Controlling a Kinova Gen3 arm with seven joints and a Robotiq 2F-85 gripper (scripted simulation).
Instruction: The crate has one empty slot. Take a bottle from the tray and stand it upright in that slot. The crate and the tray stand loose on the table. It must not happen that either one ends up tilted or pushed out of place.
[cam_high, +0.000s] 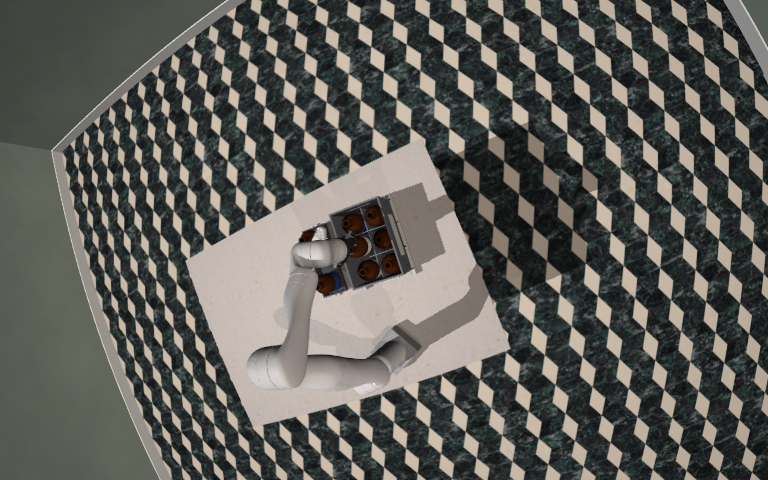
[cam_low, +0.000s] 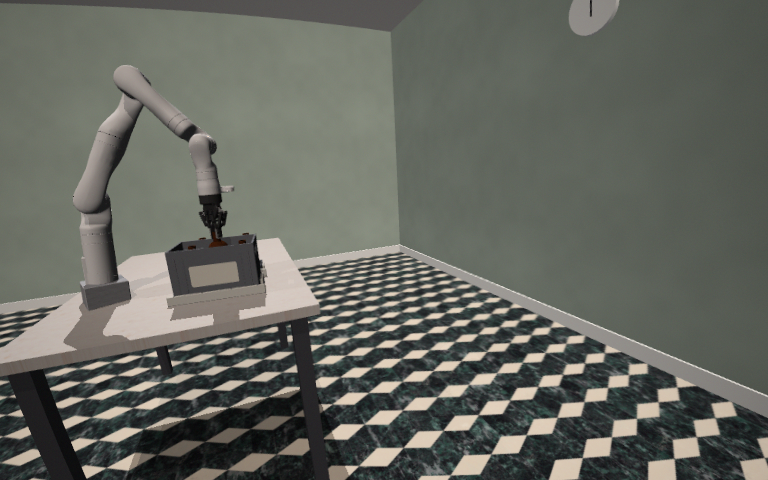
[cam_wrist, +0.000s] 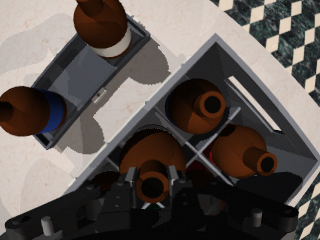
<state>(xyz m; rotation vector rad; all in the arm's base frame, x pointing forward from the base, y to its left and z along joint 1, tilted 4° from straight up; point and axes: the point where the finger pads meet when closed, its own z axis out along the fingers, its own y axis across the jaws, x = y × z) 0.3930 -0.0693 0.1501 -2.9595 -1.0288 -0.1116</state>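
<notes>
The brown bottle is 7 cm below my hand. From my hand the other things lie so: grey tray: 19 cm below, 18 cm to the left, 2 cm ahead; then grey crate: 12 cm below, 4 cm to the right, 1 cm behind.
</notes>
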